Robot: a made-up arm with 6 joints. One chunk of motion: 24 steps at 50 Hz.
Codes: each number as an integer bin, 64 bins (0 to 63) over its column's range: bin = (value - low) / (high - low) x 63, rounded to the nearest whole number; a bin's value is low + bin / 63 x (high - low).
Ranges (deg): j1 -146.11..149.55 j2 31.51..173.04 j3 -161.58..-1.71 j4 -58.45..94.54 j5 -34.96..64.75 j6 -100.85..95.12
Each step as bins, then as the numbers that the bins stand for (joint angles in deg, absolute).
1 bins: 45 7 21 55 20 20
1 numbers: 65.08 47.24 -108.29 75.11 -3.31 -38.64
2 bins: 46 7 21 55 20 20
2 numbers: 69.77 47.24 -108.29 75.11 -3.31 -38.64
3 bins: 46 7 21 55 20 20
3 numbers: 69.77 47.24 -108.29 75.11 -3.31 -38.64
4 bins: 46 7 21 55 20 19
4 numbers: 69.77 47.24 -108.29 75.11 -3.31 -41.75
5 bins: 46 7 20 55 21 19
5 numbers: 69.77 47.24 -110.83 75.11 -1.72 -41.75
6 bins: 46 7 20 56 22 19
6 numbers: 69.77 47.24 -110.83 77.54 -0.14 -41.75
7 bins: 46 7 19 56 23 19
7 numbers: 69.77 47.24 -113.37 77.54 1.44 -41.75
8 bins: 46 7 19 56 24 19
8 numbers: 69.77 47.24 -113.37 77.54 3.02 -41.75
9 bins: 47 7 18 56 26 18
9 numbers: 74.46 47.24 -115.90 77.54 6.19 -44.86
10 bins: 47 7 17 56 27 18
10 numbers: 74.46 47.24 -118.44 77.54 7.77 -44.86
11 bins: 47 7 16 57 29 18
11 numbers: 74.46 47.24 -120.98 79.97 10.94 -44.86
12 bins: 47 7 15 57 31 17
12 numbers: 74.46 47.24 -123.52 79.97 14.10 -47.97
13 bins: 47 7 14 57 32 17
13 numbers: 74.46 47.24 -126.05 79.97 15.69 -47.97
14 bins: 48 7 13 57 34 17
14 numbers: 79.15 47.24 -128.59 79.97 18.85 -47.97
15 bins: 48 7 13 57 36 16
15 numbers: 79.15 47.24 -128.59 79.97 22.02 -51.08
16 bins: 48 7 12 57 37 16
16 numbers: 79.15 47.24 -131.13 79.97 23.60 -51.08
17 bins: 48 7 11 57 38 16
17 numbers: 79.15 47.24 -133.67 79.97 25.18 -51.08
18 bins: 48 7 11 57 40 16
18 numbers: 79.15 47.24 -133.67 79.97 28.35 -51.08
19 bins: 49 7 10 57 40 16
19 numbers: 83.85 47.24 -136.20 79.97 28.35 -51.08
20 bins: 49 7 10 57 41 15
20 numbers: 83.85 47.24 -136.20 79.97 29.93 -54.19
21 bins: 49 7 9 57 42 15
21 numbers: 83.85 47.24 -138.74 79.97 31.51 -54.19
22 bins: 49 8 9 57 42 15
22 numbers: 83.85 49.48 -138.74 79.97 31.51 -54.19
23 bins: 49 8 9 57 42 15
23 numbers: 83.85 49.48 -138.74 79.97 31.51 -54.19
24 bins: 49 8 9 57 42 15
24 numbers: 83.85 49.48 -138.74 79.97 31.51 -54.19
